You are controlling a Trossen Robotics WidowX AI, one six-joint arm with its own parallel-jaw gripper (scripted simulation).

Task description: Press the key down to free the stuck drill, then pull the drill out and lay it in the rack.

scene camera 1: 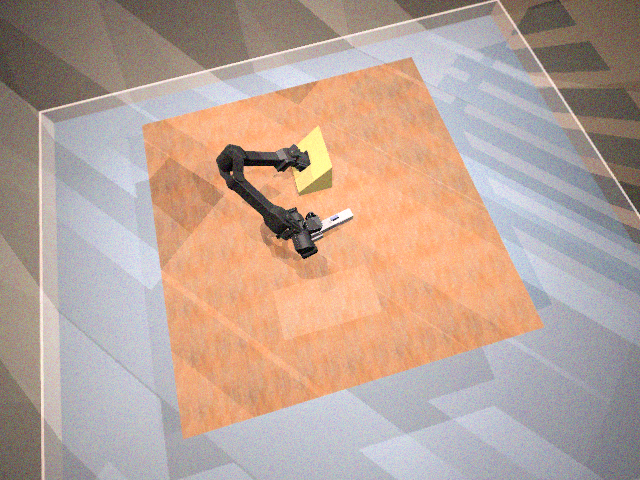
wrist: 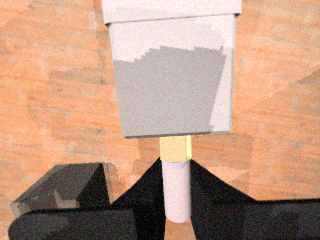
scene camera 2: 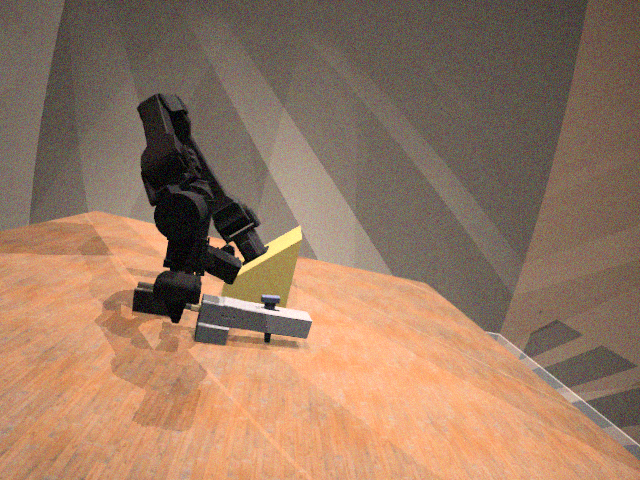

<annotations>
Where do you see a dark grey rack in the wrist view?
68, 185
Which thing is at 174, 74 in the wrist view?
A grey housing.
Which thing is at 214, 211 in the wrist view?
My gripper.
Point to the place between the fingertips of my gripper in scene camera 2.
At 175, 321
</annotations>
